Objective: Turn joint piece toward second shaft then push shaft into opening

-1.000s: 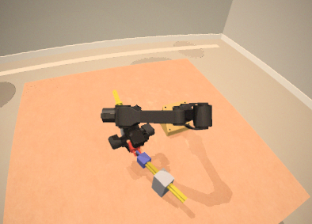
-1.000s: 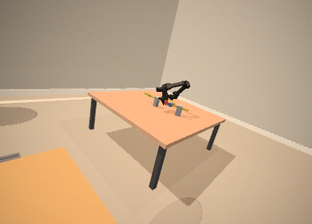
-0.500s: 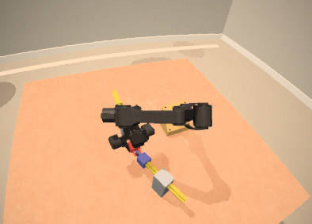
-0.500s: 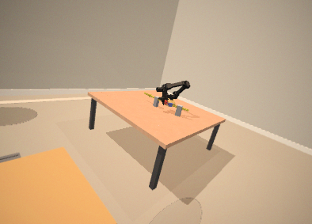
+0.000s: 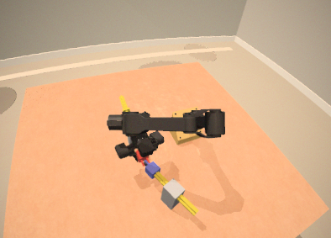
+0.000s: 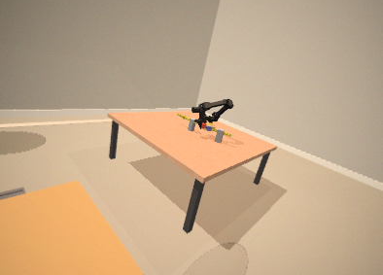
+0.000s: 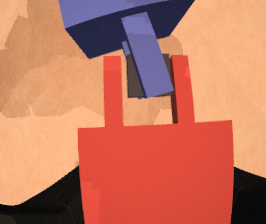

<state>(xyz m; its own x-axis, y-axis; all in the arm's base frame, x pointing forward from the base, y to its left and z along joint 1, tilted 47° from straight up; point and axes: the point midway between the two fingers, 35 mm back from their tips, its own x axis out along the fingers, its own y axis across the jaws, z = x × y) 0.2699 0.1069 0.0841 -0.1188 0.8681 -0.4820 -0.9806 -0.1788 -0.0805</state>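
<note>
My gripper tip is 40 mm below the red joint piece and 10 mm to the right of it.
</note>
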